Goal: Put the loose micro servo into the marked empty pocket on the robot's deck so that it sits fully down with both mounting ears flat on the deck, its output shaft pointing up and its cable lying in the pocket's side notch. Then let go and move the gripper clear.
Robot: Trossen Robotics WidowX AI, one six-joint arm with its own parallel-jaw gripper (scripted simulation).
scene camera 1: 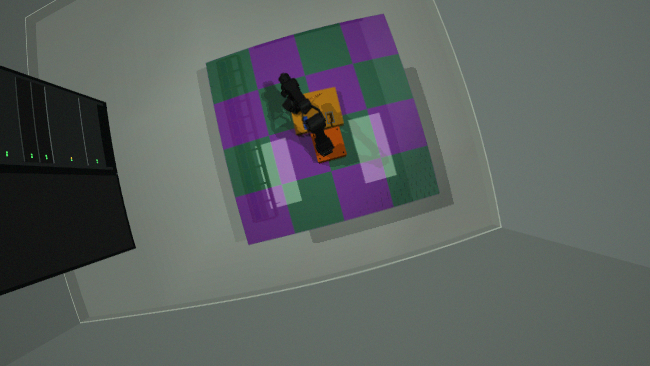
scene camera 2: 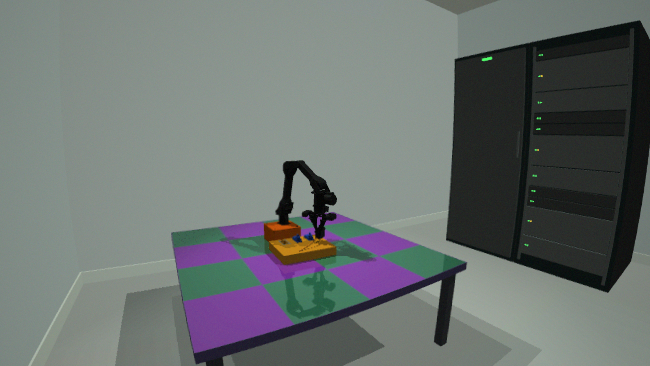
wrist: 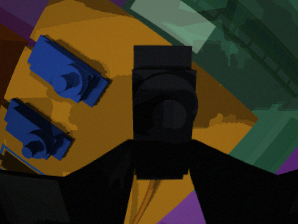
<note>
I see my gripper (wrist: 161, 146) and a deck (scene camera 2: 288, 254).
The deck shows as well in scene camera 1 (scene camera 1: 327, 101) and in the wrist view (wrist: 96, 130).
</note>
